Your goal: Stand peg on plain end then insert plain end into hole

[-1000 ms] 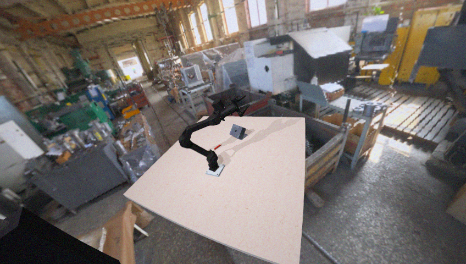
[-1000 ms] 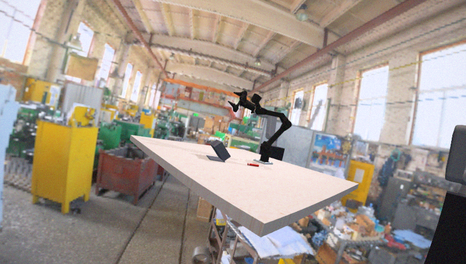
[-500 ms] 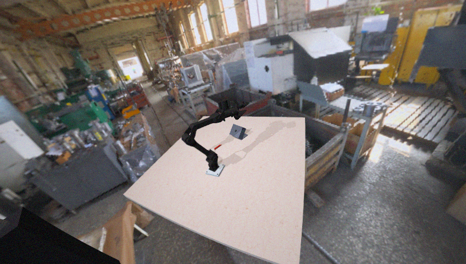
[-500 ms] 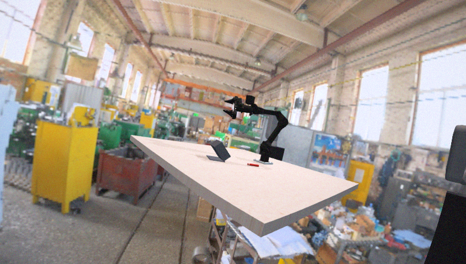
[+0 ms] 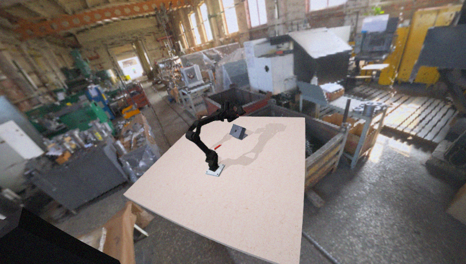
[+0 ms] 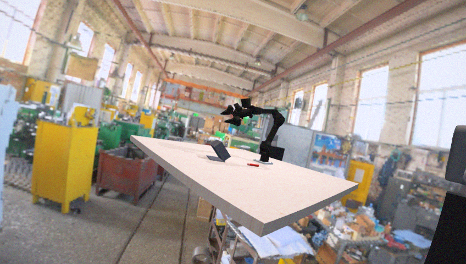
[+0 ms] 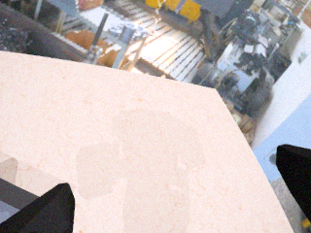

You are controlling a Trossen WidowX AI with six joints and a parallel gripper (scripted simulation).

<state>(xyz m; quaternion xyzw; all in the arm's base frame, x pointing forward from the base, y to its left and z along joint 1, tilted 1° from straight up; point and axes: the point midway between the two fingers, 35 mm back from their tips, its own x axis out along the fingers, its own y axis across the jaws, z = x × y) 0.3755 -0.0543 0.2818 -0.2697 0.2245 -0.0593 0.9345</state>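
The red peg is 27 cm below my gripper tip, 21 cm to the left of it and 17 cm behind it. From my gripper tip the other things lie so: grey sloped panel: 21 cm below, 11 cm to the left, 3 cm ahead.
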